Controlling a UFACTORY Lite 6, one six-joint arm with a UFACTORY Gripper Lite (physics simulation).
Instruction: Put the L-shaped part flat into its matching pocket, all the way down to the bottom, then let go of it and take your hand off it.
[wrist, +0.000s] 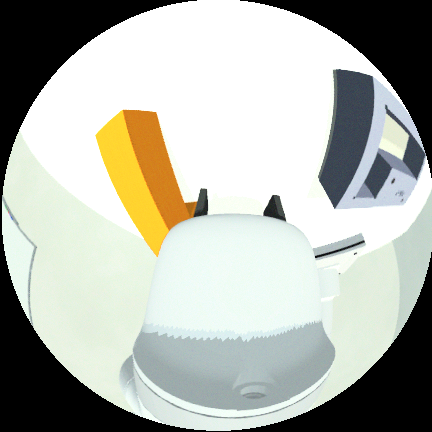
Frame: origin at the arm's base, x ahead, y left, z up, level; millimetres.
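Where they show: end effector, tool point: (238, 213).
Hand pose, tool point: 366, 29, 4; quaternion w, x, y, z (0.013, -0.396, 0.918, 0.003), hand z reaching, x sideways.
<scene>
After its pixels a point has its place, as x, y, z.
The L-shaped part (142, 170) @(420, 50, 0) is orange and yellow and lies at the left of the wrist view. Its long arm runs from the upper left down to the gripper body, which hides its lower end; a bit of its short arm shows beside the left fingertip. My gripper (239, 204) @(366, 29, 4) is open, with its two dark fingers apart and nothing between them. The grey-blue block with the pocket (353, 140) is at the right of the view, and its opening shows in part, cut off by the view's edge.
A white device with a dark slot (340, 246) @(126, -63, -24) sits at the right, partly behind the gripper body. A pale panel with a dark edge (17, 265) shows at the far left. The white table lies under the part and the block.
</scene>
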